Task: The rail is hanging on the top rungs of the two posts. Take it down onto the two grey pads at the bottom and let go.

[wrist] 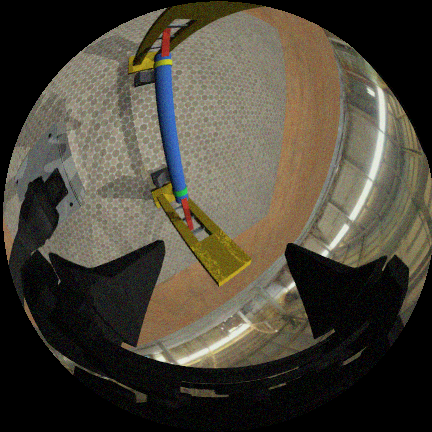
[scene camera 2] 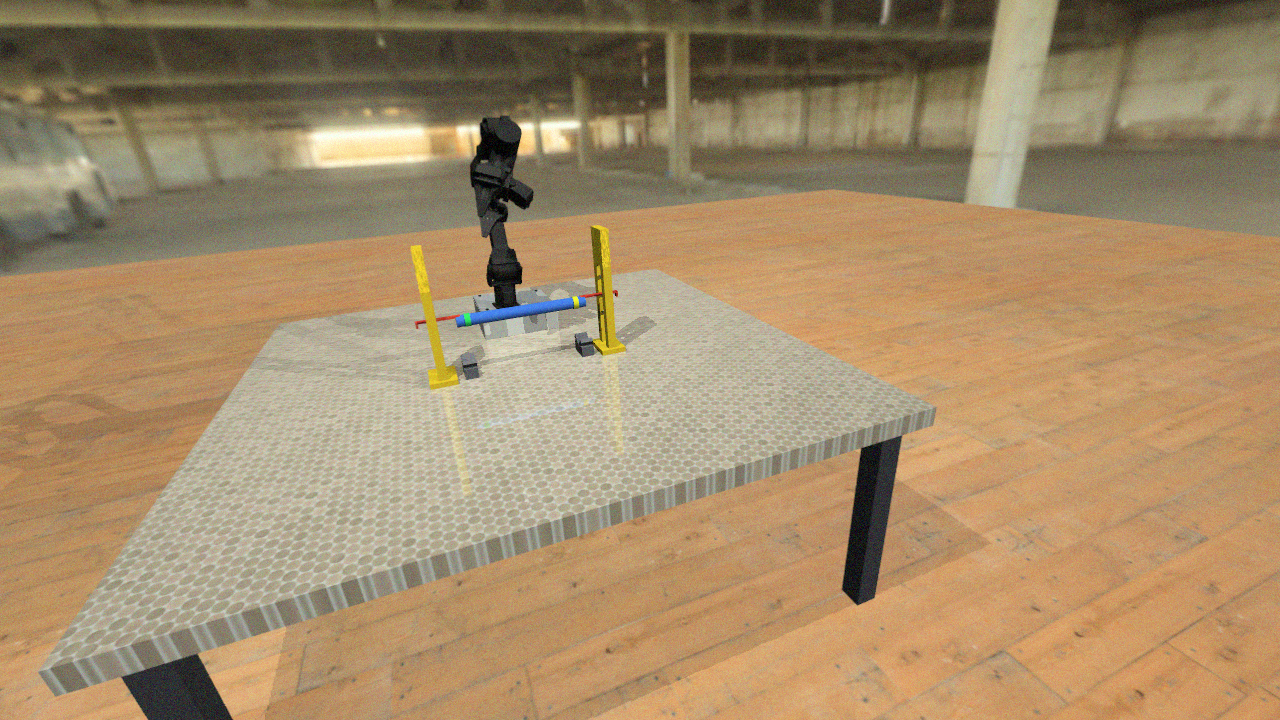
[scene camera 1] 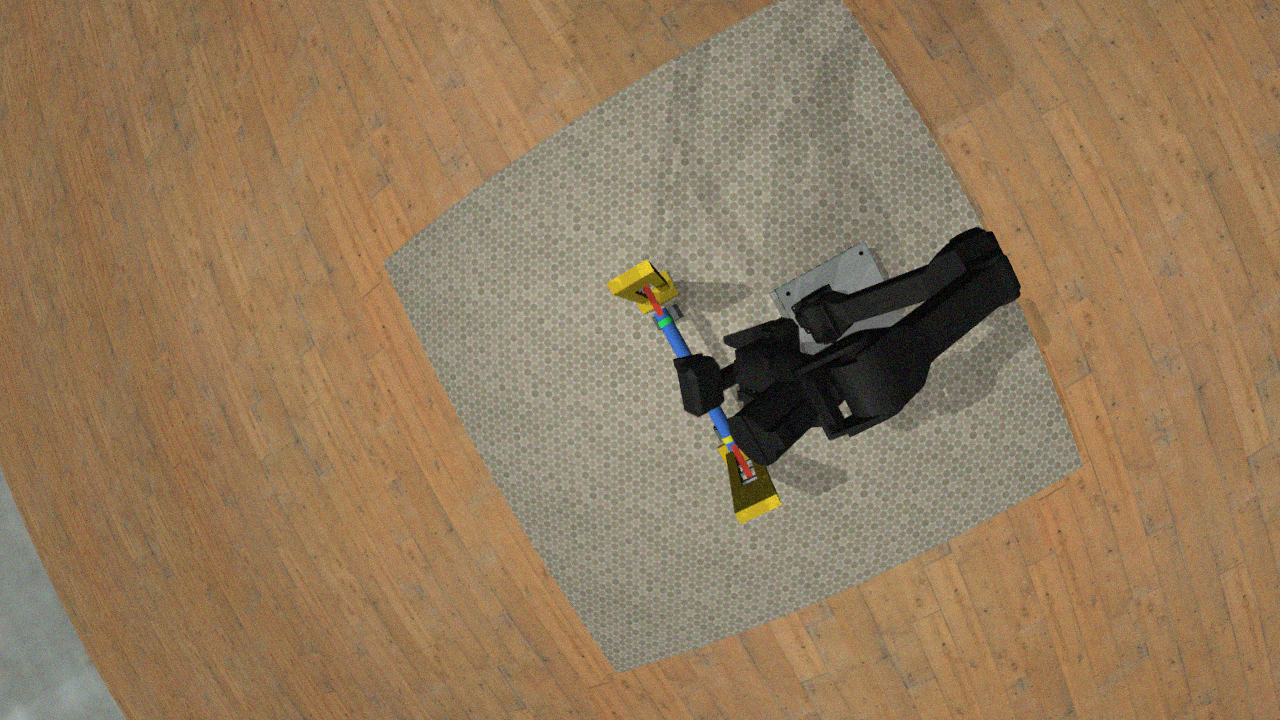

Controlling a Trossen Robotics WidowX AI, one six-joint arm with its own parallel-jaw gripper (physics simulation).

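Places are measured from the arm's base along level axes (x right, y ahead, z up), in millimetres.
Pixels of known places: gripper, fingertip midpoint: (wrist: 227,249) (scene camera 2: 482,227) (scene camera 1: 700,350); arm's base, origin of the base link: (wrist: 54,188) (scene camera 2: 506,305) (scene camera 1: 812,311).
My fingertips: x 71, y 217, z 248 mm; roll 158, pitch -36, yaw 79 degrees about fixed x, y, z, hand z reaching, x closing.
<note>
Ahead of a thing's pixels: the offset from my fingertips to its top centre. Level surfaces: height alone.
The blue rail @(dx -54, dy +42, dz -177 mm) (scene camera 1: 674,338) (scene camera 2: 523,310) (wrist: 167,115) hangs across the two yellow posts, its red ends passing through them. It has a green band at one end and a yellow band at the other. The green-end post @(dx +146, dy +26, dz -23 mm) (scene camera 1: 629,280) (scene camera 2: 435,331) (wrist: 220,260) and yellow-end post @(dx -253, dy +58, dz -23 mm) (scene camera 1: 757,510) (scene camera 2: 601,259) (wrist: 215,9) stand upright. The grey pads, one @(dx +84, dy +31, dz -279 mm) (scene camera 2: 469,365) (wrist: 160,176) at the green end and one @(dx -191, dy +54, dz -279 mm) (scene camera 2: 583,344) (wrist: 145,78) at the yellow end, lie below the rail. My gripper (wrist: 227,249) is open and empty, raised above the rail; it hides the rail's middle in scene camera 1.
The arm's grey base plate (scene camera 1: 845,273) (scene camera 2: 537,322) is fixed to the patterned table @(dz -323 mm) (scene camera 1: 537,223) (scene camera 2: 537,465) behind the posts. The posts rise above the rail on both sides. Wooden floor (scene camera 1: 223,358) (scene camera 2: 1029,358) surrounds the table.
</note>
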